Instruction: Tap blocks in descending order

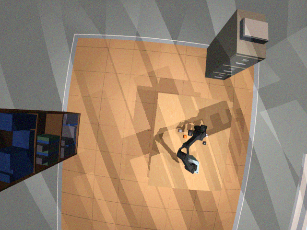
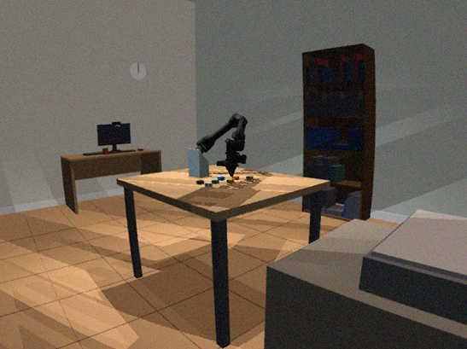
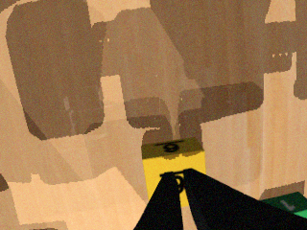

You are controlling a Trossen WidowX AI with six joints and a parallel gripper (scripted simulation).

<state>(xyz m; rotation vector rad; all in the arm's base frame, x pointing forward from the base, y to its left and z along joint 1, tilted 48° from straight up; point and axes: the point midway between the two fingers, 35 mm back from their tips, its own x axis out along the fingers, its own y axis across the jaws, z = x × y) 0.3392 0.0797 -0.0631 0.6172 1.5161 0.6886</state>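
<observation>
The yellow block is 10 mm behind my gripper tip and 30 mm below it. The rest, counted from my gripper tip: orange block 70 mm behind, 90 mm to the left, 30 mm below; then blue block 120 mm behind, 20 mm to the left, 30 mm below; then green block 60 mm behind, 70 mm to the right, 30 mm below.
</observation>
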